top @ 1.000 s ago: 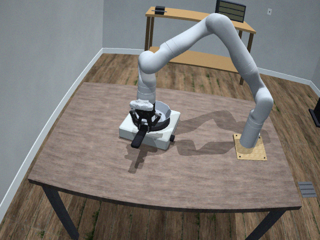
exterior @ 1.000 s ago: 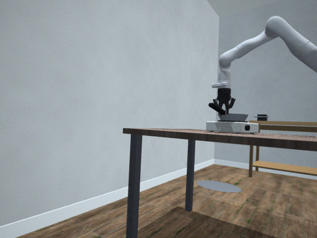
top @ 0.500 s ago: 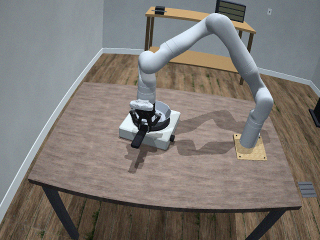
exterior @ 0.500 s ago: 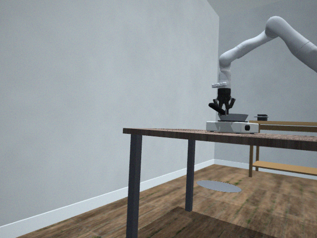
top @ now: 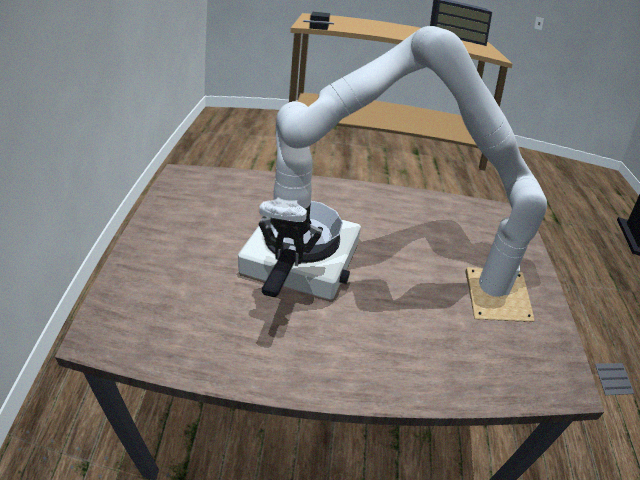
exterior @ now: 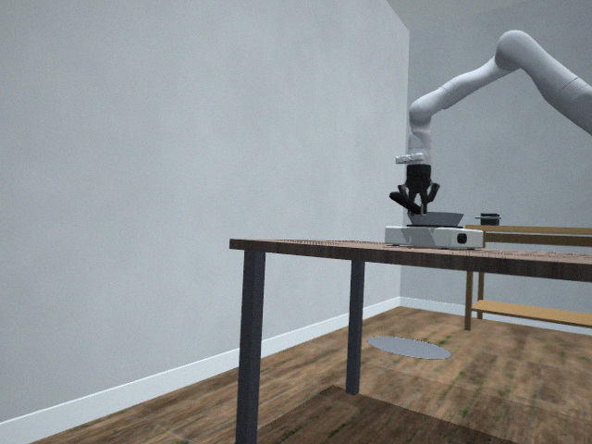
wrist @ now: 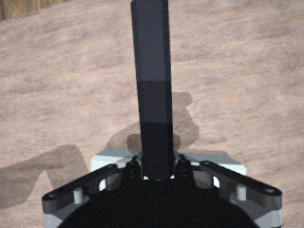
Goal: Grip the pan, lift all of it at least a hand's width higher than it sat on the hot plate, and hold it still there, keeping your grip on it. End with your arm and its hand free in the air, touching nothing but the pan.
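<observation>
Now: the pan 7 cm to the right of my hand and 1 cm below it. Also, from my hand: hot plate 1 cm behind, 14 cm to the right, 8 cm below.
</observation>
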